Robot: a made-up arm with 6 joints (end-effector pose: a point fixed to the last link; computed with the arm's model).
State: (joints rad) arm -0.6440 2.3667 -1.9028 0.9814 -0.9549 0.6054
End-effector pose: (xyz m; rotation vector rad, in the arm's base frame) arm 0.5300 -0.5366 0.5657 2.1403 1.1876 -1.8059
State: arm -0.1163 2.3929 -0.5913 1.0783 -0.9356 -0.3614
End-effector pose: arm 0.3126 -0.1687 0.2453 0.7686 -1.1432 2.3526
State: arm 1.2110 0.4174 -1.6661 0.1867 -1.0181 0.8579
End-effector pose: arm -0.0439 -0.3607 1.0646 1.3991 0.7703 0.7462
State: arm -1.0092 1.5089 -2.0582 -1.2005 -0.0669 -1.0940
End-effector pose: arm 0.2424 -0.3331 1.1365 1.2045 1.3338 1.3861
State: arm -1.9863 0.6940 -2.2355 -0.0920 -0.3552 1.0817
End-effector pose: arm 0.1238 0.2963 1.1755 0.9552 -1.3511 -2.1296
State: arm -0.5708 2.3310 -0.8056 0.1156 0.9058 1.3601
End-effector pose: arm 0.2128 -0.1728 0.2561 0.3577 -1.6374 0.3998
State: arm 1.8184 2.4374 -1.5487 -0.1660 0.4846 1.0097
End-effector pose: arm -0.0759 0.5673 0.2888 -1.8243 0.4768 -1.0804
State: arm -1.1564 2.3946 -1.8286 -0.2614 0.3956 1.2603
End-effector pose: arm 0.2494 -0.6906 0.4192 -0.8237 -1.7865 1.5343
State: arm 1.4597 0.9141 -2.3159 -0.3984 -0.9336 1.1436
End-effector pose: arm -0.0111 -0.3131 1.2024 1.2678 0.4540 0.8093
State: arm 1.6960 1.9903 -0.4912 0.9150 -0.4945 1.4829
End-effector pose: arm 0.0195 0.2662 0.2834 -1.0391 2.3750 -1.3140
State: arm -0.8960 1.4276 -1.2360 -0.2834 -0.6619 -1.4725
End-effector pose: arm 0.3272 -0.3533 0.8816 0.9134 1.2887 2.1902
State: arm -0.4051 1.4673 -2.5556 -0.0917 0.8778 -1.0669
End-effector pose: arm 0.2319 -0.1295 1.2043 -0.5918 -0.7054 -2.8887
